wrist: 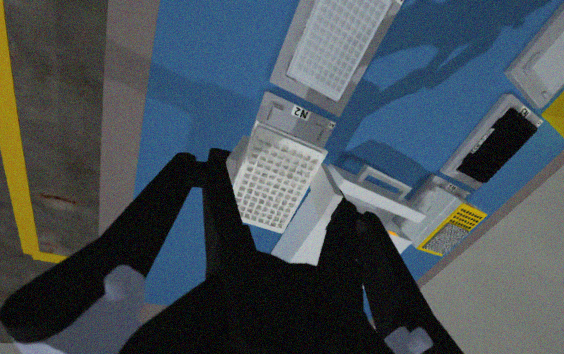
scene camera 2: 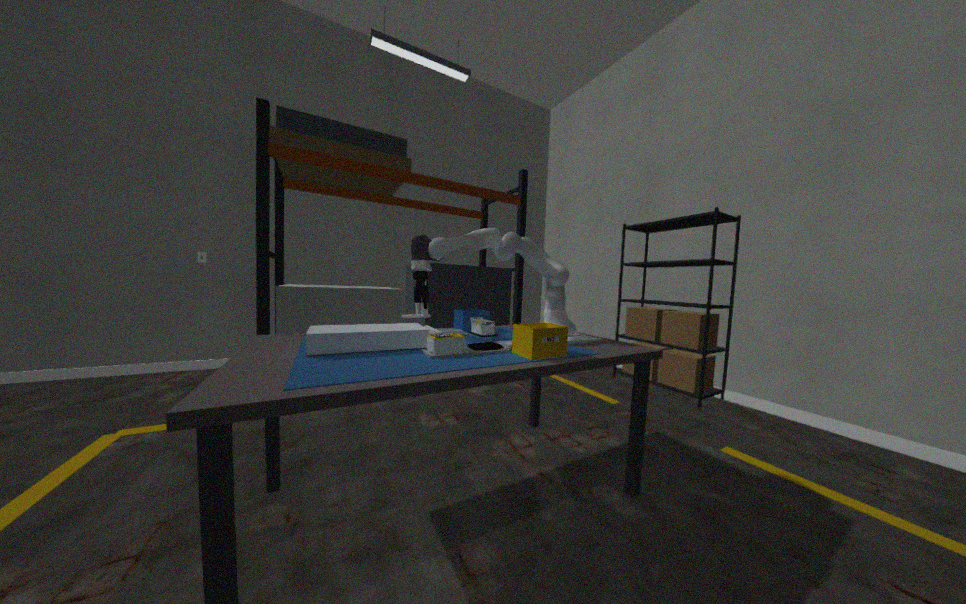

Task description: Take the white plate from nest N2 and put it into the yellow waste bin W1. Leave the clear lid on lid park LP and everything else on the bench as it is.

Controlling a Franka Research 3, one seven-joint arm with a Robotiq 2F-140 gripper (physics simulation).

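The white plate (wrist: 280,177) is between the fingers of my gripper (wrist: 281,161) (scene camera 2: 421,311), which is shut on it. The plate is raised above nest N2 (wrist: 279,118); the nest's labelled end shows beyond the plate in the wrist view. In the scene view a thin pale edge of the plate (scene camera 2: 411,315) shows at the fingertips, above the bench. The yellow waste bin W1 (scene camera 2: 539,341) (wrist: 556,116) stands at the bench's front right in the scene view. A grey holder (wrist: 517,73) with a pale, clear-looking piece lies beside it; its label is not readable.
A pale gridded plate (wrist: 340,45) lies beyond N2. A black plate (wrist: 500,145) and a yellow-topped box (wrist: 452,230) (scene camera 2: 445,344) sit in holders. A white handled object (wrist: 382,190) is near the right finger. A long white box (scene camera 2: 366,339) and a blue bin (scene camera 2: 466,318) stand on the bench.
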